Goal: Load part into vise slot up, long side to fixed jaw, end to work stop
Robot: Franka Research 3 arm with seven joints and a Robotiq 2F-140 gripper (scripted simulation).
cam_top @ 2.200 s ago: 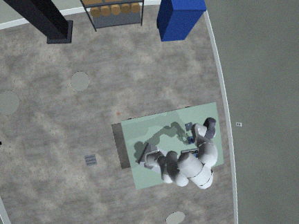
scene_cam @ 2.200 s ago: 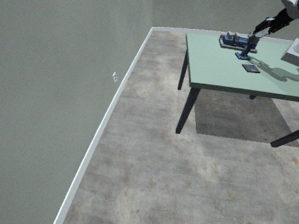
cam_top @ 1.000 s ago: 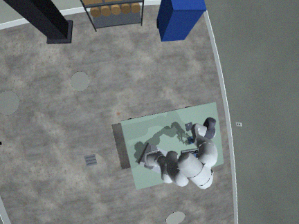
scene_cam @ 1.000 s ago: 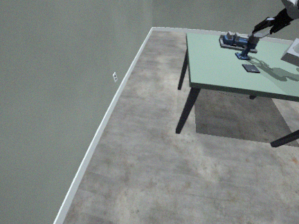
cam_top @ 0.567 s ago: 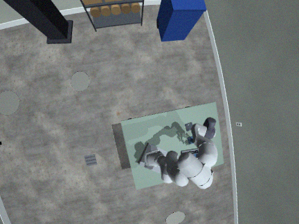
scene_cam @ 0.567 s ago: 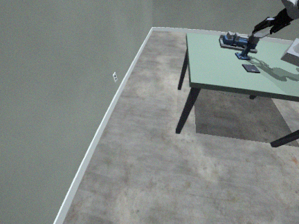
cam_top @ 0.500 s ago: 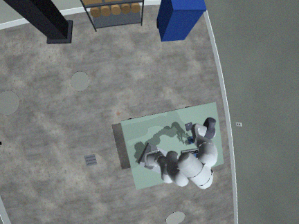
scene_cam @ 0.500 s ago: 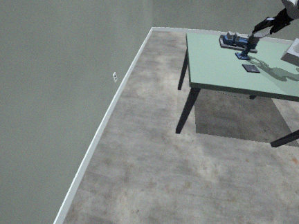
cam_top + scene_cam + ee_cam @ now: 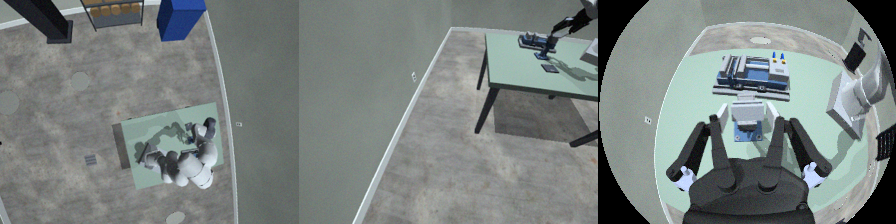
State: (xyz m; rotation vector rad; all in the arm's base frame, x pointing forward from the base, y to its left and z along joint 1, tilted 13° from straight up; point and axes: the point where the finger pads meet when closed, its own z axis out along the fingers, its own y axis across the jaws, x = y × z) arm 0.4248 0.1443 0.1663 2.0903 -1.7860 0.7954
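Right now the part is 20 mm to the right of my hand and 20 mm below it. Round my hand: vise 30 mm ahead, 230 mm to the right, 140 mm below.
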